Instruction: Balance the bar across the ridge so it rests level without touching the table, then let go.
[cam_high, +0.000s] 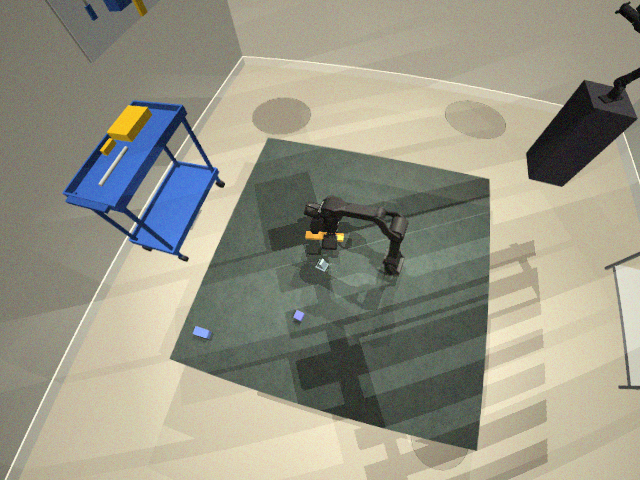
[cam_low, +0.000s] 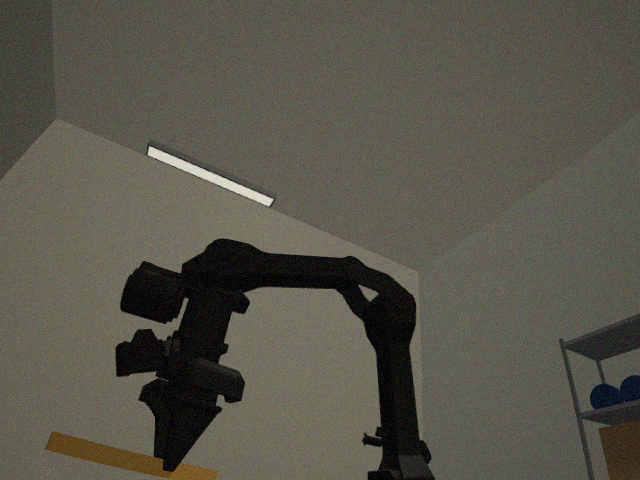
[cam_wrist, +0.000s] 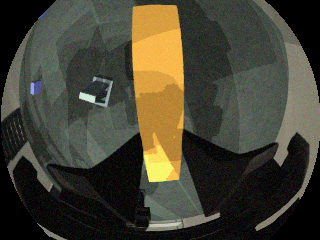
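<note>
My gripper tip is now 30 mm short of the bar.
</note>
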